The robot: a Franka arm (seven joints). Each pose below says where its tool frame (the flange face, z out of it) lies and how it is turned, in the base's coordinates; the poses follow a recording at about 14 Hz.
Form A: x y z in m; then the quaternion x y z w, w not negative.
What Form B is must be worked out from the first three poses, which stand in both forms.
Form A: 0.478 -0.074 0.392 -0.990 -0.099 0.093 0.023
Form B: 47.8 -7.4 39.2 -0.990 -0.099 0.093 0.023
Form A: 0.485 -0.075 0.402 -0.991 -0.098 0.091 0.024
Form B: 48.5 -7.5 40.2 -0.991 -0.098 0.091 0.024
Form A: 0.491 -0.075 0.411 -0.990 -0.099 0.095 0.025
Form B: 49.1 -7.5 41.1 -0.990 -0.099 0.095 0.025
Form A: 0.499 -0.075 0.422 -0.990 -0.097 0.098 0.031
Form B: 49.9 -7.5 42.2 -0.990 -0.097 0.098 0.031
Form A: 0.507 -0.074 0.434 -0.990 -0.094 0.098 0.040
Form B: 50.7 -7.4 43.4 -0.990 -0.094 0.098 0.040
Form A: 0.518 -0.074 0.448 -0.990 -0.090 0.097 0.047
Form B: 51.8 -7.4 44.8 -0.990 -0.090 0.097 0.047
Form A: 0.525 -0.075 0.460 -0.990 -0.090 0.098 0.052
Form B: 52.5 -7.5 46.0 -0.990 -0.090 0.098 0.052
